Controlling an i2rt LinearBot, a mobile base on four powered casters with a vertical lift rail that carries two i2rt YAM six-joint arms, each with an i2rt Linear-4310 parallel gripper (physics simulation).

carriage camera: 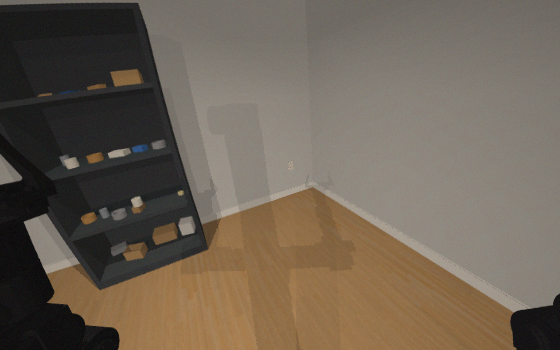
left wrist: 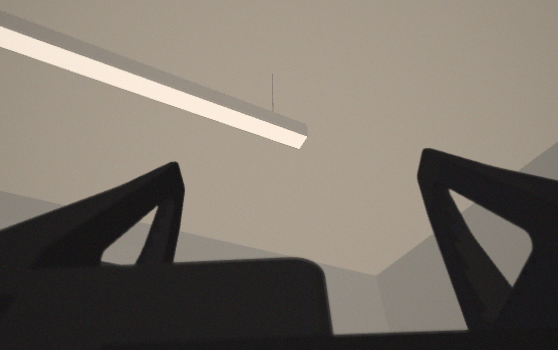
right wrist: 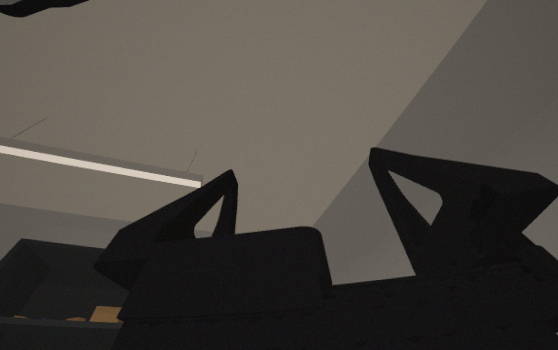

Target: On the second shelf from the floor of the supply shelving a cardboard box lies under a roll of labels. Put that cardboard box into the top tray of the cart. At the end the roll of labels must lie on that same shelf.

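The dark supply shelving stands at the left in the carriage view, and its upper part shows low at the left in the right wrist view. On its second shelf from the floor, a small cardboard box lies under a white roll of labels. The cart does not show in the current views. My left gripper is open and empty, pointing up towards the ceiling. My right gripper is also open and empty, pointing up. Both are away from the shelving.
An orange roll, a grey cup, a grey ring-shaped item and a small yellow item share that shelf. Boxes stand on the bottom shelf, including a brown box. Walls meet in a corner right of the shelving.
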